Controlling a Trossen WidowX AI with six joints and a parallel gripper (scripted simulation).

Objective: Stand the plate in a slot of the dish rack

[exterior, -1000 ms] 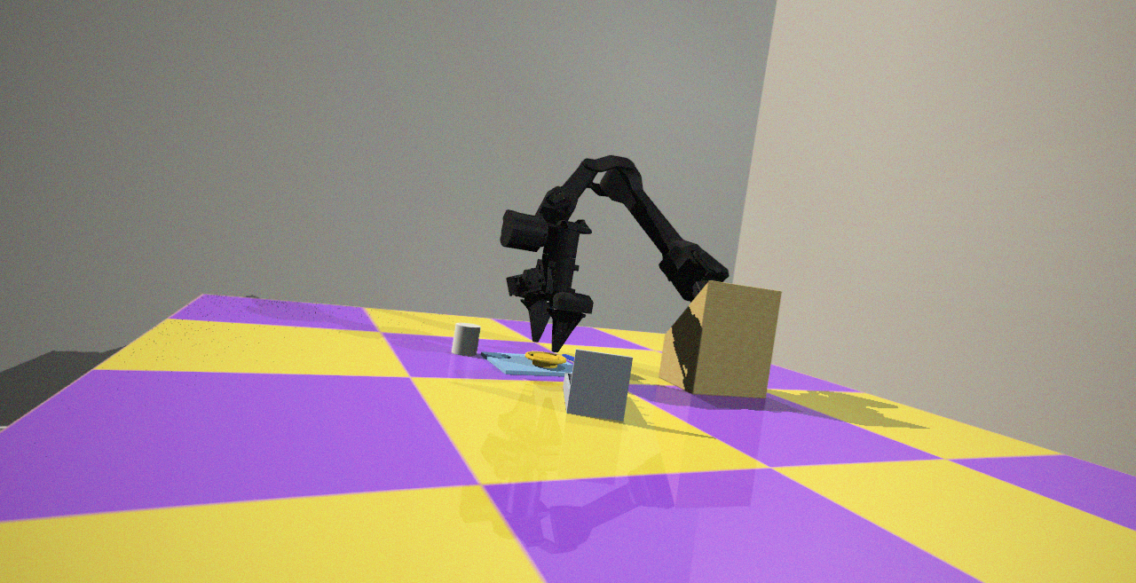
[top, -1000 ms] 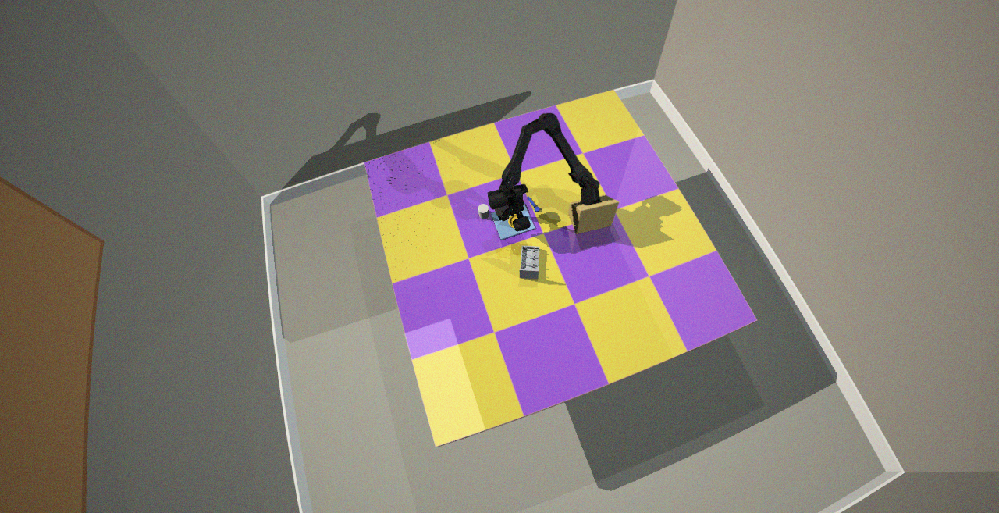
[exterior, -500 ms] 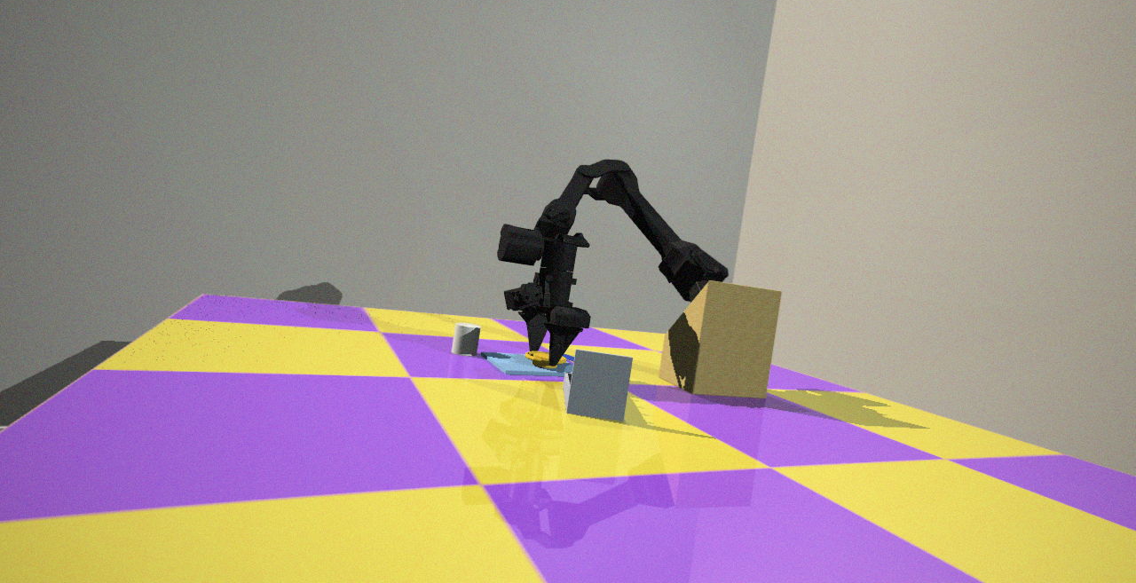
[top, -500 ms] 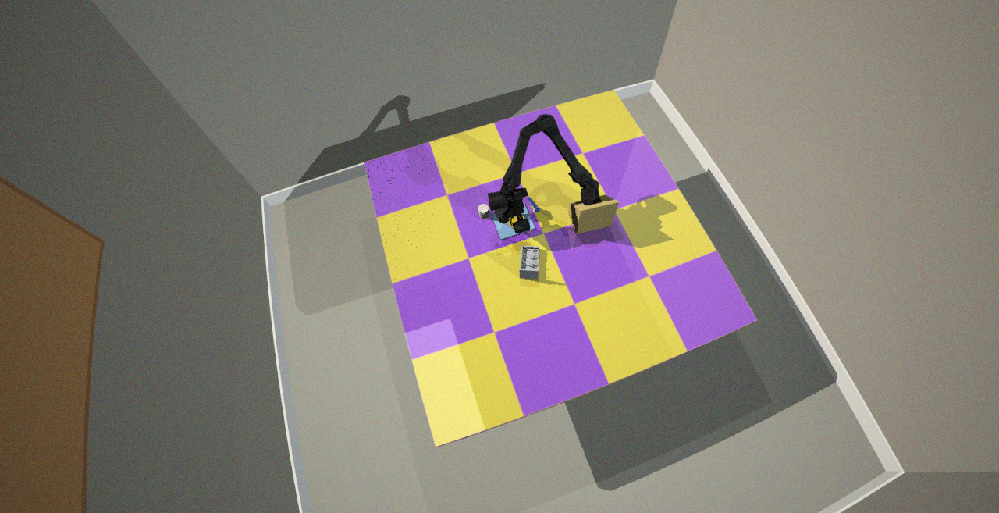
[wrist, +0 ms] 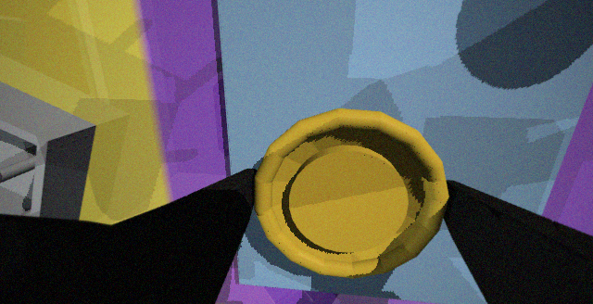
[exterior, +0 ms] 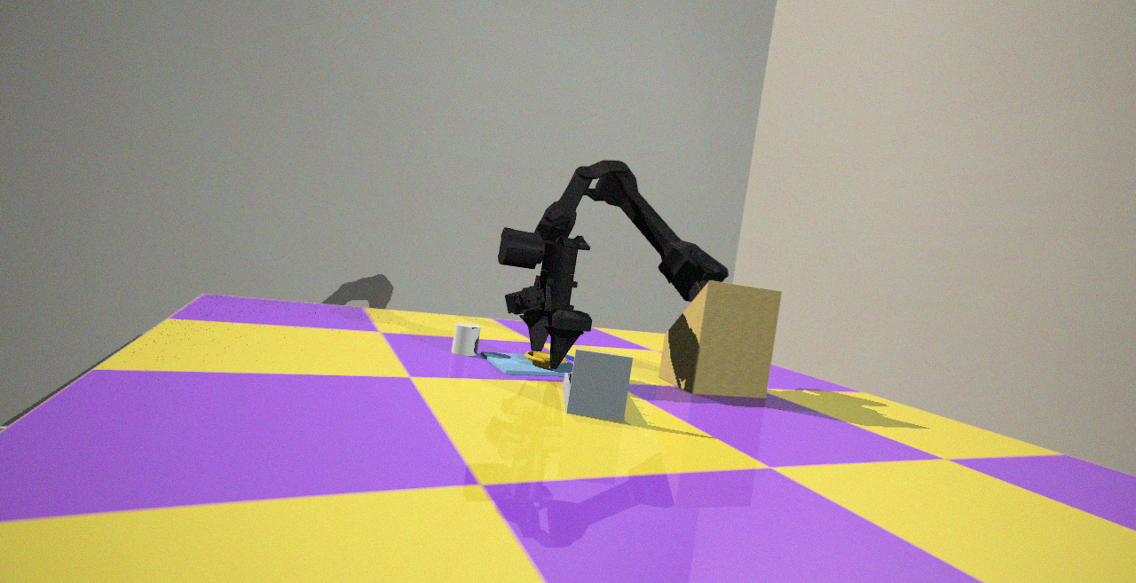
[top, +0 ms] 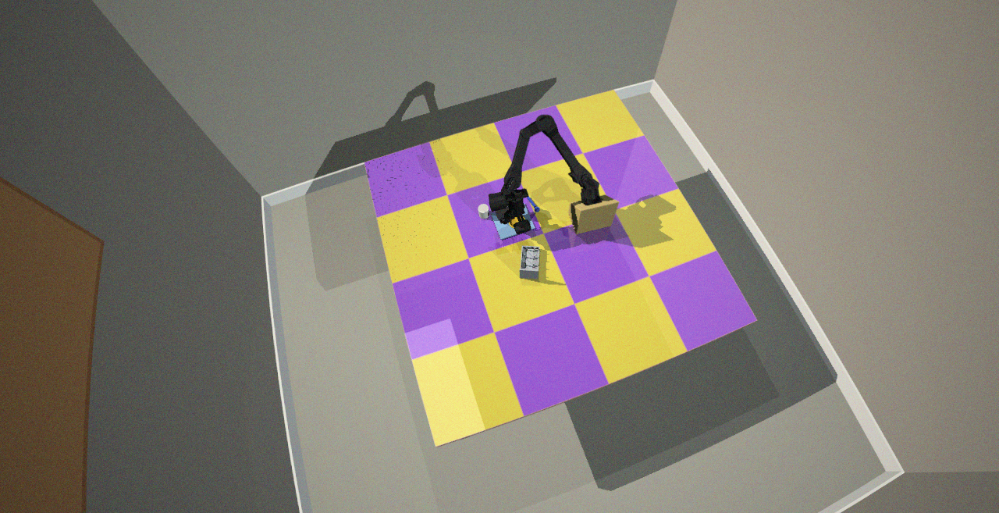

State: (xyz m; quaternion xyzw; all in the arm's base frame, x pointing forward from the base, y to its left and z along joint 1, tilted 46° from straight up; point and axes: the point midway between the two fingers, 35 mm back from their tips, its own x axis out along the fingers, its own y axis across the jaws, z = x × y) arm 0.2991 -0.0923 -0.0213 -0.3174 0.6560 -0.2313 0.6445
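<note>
My gripper tip is now 1 cm short of the light blue mat, 1 cm to the left of it and 1 cm above it. From my gripper tip the other things lie so: yellow plate: 1 cm above; then white cup: 12 cm ahead, 7 cm to the right, 2 cm above; then blue spoon: 9 cm behind, 7 cm to the right.
</note>
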